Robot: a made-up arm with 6 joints. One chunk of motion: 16 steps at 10 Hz.
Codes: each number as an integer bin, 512 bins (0 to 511) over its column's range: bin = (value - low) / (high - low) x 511, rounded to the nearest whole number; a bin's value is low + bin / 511 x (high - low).
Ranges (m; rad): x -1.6..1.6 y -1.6..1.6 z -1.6..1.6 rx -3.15..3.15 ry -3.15..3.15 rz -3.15..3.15
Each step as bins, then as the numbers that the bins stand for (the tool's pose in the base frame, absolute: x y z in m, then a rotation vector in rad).
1 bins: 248 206 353 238 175 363
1 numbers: -0.0470 -0.3100 0.6106 -0.2158 -0.9925 1.3253
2 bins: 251 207 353 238 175 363
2 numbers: -0.0282 -0.3037 0.6106 -0.2158 -0.9925 1.3253
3 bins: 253 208 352 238 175 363
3 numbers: -0.0157 -0.2975 0.6043 -0.2158 -0.9925 1.3253
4 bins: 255 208 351 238 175 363
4 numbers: -0.0031 -0.2975 0.5980 -0.2158 -0.9925 1.3253
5 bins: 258 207 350 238 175 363
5 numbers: 0.0157 -0.3037 0.5918 -0.2158 -0.9925 1.3253
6 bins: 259 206 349 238 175 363
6 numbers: 0.0219 -0.3100 0.5855 -0.2158 -0.9925 1.3253
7 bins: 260 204 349 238 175 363
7 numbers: 0.0282 -0.3225 0.5855 -0.2158 -0.9925 1.3253
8 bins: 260 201 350 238 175 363
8 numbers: 0.0282 -0.3413 0.5918 -0.2158 -0.9925 1.3253
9 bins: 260 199 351 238 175 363
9 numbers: 0.0282 -0.3538 0.5980 -0.2158 -0.9925 1.3253
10 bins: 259 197 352 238 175 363
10 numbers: 0.0219 -0.3663 0.6043 -0.2158 -0.9925 1.3253
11 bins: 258 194 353 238 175 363
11 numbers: 0.0157 -0.3851 0.6106 -0.2158 -0.9925 1.3253
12 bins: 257 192 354 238 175 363
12 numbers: 0.0094 -0.3977 0.6168 -0.2158 -0.9925 1.3253
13 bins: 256 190 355 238 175 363
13 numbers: 0.0031 -0.4102 0.6231 -0.2158 -0.9925 1.3253
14 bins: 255 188 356 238 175 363
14 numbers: -0.0031 -0.4227 0.6294 -0.2158 -0.9925 1.3253
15 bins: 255 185 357 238 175 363
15 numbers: -0.0031 -0.4415 0.6356 -0.2158 -0.9925 1.3253
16 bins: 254 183 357 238 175 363
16 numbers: -0.0094 -0.4540 0.6356 -0.2158 -0.9925 1.3253
